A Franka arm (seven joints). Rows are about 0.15 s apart.
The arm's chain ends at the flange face. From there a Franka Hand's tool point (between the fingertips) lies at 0.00 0.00 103.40 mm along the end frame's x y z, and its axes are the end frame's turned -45 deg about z.
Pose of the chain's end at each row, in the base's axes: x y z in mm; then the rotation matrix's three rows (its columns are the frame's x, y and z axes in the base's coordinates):
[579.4 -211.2 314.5], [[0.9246 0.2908 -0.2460], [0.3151 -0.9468 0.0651], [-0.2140 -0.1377 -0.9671]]
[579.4 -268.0 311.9], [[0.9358 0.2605 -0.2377], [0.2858 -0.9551 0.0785], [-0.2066 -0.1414 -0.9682]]
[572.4 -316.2 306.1], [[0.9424 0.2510 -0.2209], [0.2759 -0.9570 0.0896], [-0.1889 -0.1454 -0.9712]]
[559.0 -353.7 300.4], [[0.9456 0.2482 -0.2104], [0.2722 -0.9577 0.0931], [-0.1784 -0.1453 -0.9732]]
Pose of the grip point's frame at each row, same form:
[554.0 -204.5 214.5], [[0.4482 0.8594 -0.2460], [0.8923 -0.4467 0.0651], [-0.0540 -0.2487 -0.9671]]
[554.8 -259.9 211.8], [[0.4775 0.8459 -0.2377], [0.8774 -0.4733 0.0785], [-0.0461 -0.2461 -0.9682]]
[549.6 -306.9 205.7], [[0.4889 0.8439 -0.2209], [0.8718 -0.4816 0.0896], [-0.0308 -0.2364 -0.9712]]
[537.2 -344.1 199.8], [[0.4931 0.8441 -0.2104], [0.8697 -0.4847 0.0931], [-0.0234 -0.2289 -0.9732]]

